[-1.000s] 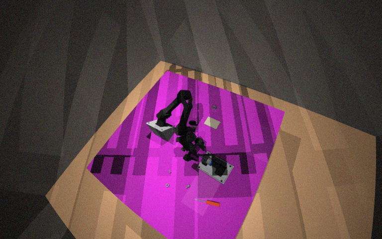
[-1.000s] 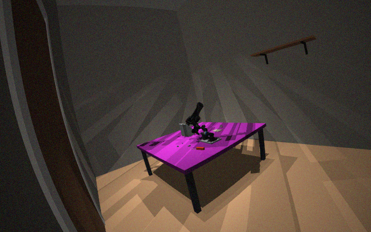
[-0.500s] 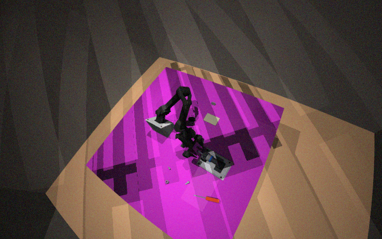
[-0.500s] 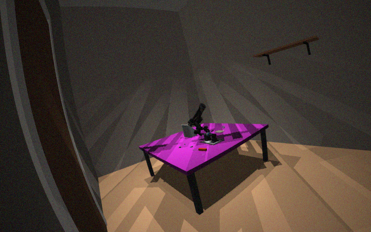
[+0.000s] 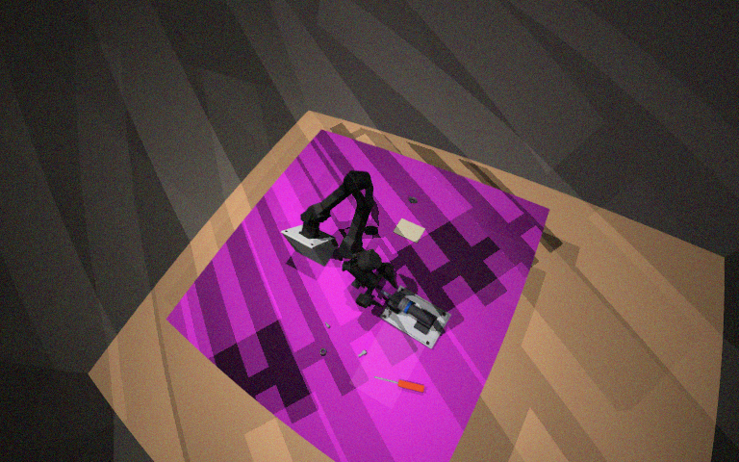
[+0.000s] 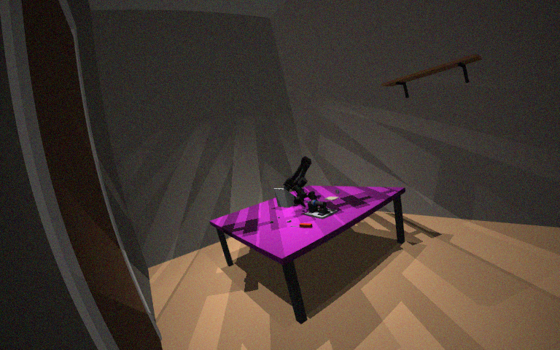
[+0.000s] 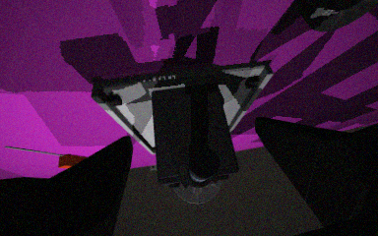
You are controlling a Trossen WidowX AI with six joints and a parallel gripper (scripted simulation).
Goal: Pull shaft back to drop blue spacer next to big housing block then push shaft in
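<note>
The dark shaft is 4 cm ahead of my gripper tip and 3 cm above it. The rest, counted from my gripper tip: grey ring: 7 cm behind, 9 cm to the left, 5 cm below; blue spacer: 9 cm ahead, 3 cm above; orange-handled screwdriver: 19 cm ahead, 24 cm to the right, 5 cm below.
</note>
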